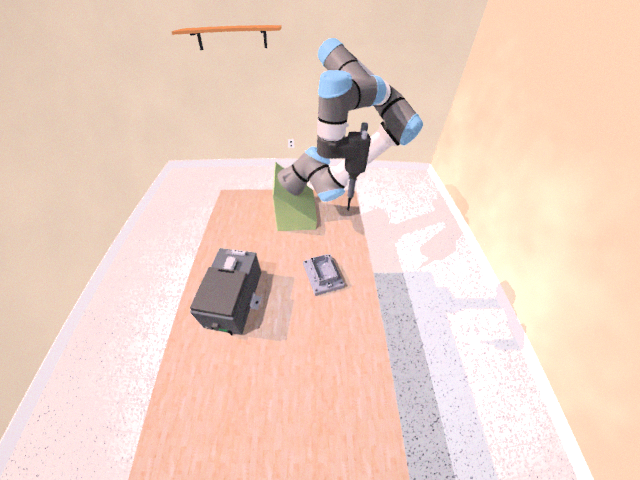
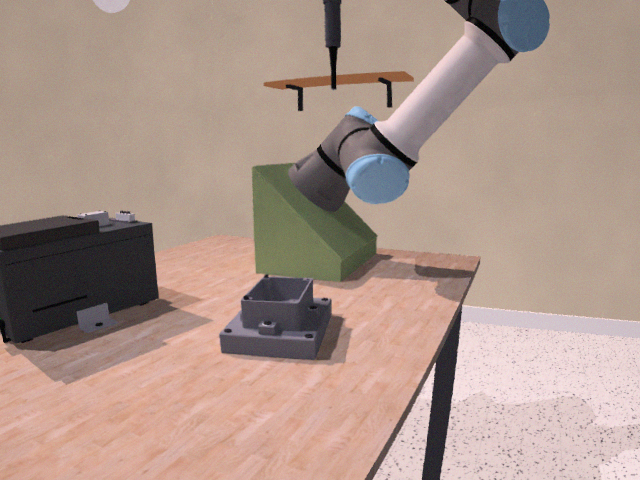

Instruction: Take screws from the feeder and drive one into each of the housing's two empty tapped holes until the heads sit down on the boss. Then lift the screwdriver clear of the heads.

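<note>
My screwdriver [image 1: 348,208] [image 2: 333,87] points straight down, its thin black bit high above the table, behind the housing and to the right of the green base. No screw can be made out at the tip; it is too small to tell. The grey housing [image 1: 331,281] [image 2: 273,315] lies flat on the table, with a raised open box on a wider flange. Dark round spots show on its corners and side bosses; whether they are holes or heads I cannot tell. The dark box-shaped feeder [image 1: 219,291] [image 2: 82,279] stands left of it, its small grey bracket [image 1: 255,301] [image 2: 93,317] facing the housing.
A green wedge base [image 1: 295,215] [image 2: 289,237] carries the arm at the back of the wooden table [image 1: 268,403] [image 2: 206,413]. An orange shelf [image 1: 227,29] [image 2: 356,79] hangs on the back wall. The table's right edge runs beside the housing.
</note>
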